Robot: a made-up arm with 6 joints. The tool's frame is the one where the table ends. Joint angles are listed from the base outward.
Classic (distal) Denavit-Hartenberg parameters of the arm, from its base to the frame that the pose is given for. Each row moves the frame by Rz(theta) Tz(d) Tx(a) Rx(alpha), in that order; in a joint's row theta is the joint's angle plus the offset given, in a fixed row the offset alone. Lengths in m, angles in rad.
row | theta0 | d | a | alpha
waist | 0 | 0.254 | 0 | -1.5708
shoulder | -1.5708 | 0 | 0.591 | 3.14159
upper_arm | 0 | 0 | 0 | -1.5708
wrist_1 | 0 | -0.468 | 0 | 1.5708
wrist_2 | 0 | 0.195 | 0 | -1.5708
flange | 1.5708 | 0 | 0 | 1.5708
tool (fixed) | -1.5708 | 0 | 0 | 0
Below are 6 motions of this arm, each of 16 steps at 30 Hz.
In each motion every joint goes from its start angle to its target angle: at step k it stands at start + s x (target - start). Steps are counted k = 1, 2, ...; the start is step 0. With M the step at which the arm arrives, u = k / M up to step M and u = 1 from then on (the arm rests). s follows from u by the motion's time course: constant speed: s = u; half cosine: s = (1 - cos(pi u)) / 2; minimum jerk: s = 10 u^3 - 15 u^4 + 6 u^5.
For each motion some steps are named. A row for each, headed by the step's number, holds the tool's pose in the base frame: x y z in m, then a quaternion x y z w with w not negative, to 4 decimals.
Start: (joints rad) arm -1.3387 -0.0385 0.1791 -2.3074 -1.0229 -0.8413
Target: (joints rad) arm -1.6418 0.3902 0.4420 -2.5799 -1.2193 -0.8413
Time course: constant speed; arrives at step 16
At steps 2, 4, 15, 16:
2: 0.2289 -0.4597 0.7993 0.8720 -0.2434 0.3162 0.2836
4: 0.2205 -0.4967 0.7925 0.8667 -0.2552 0.3258 0.2786
15: 0.1274 -0.6914 0.7290 0.8231 -0.3251 0.3834 0.2642
16: 0.1151 -0.7075 0.7211 0.8179 -0.3318 0.3889 0.2640

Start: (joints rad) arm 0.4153 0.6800 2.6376 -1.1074 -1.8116 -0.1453
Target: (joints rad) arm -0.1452 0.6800 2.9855 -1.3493 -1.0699 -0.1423
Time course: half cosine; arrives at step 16
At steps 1, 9, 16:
1: 0.3603 0.0620 1.2128 -0.0916 -0.0495 0.6687 0.7362
9: 0.2669 -0.0398 1.2049 -0.0494 -0.2747 0.6255 0.7286
16: 0.1907 -0.0712 1.1883 -0.0569 -0.4040 0.6028 0.6857

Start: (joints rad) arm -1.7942 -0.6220 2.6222 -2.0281 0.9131 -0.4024
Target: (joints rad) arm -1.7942 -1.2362 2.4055 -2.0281 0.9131 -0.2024
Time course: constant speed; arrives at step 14
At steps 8, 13, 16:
8: 0.3028 0.9443 0.6006 -0.1179 -0.3467 0.8058 0.4653
13: 0.3156 1.0005 0.4156 -0.1535 -0.3123 0.8190 0.4562
16: 0.3172 1.0076 0.3772 -0.1605 -0.3053 0.8216 0.4539

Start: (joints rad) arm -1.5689 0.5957 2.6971 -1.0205 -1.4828 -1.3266
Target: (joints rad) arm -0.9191 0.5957 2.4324 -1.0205 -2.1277 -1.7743
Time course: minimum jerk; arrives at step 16
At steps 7, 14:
7: -0.0271 -0.3044 1.2379 0.5260 -0.1136 -0.1137 0.8352
14: 0.1378 -0.3550 1.2386 0.6767 0.1336 -0.1418 0.7100

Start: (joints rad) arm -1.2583 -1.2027 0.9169 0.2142 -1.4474 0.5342
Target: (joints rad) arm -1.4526 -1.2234 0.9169 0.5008 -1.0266 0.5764
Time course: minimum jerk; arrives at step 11
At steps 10, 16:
10: -0.2757 0.8598 0.7991 -0.4511 -0.1610 -0.8102 0.3379
16: -0.2744 0.8605 0.7989 -0.4518 -0.1611 -0.8107 0.3358

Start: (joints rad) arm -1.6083 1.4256 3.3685 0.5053 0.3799 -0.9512
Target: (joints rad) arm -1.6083 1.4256 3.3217 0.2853 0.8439 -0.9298
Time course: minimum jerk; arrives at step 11
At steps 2, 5, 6, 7, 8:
2: -0.1838 -0.3224 0.7423 -0.6169 -0.6167 -0.1217 0.4736
5: -0.1915 -0.3426 0.7516 -0.6390 -0.6127 -0.0388 0.4634
6: -0.1947 -0.3521 0.7557 -0.6472 -0.6112 -0.0009 0.4555
7: -0.1974 -0.3611 0.7595 -0.6538 -0.6100 0.0343 0.4464
8: -0.1994 -0.3684 0.7625 -0.6584 -0.6091 0.0625 0.4377

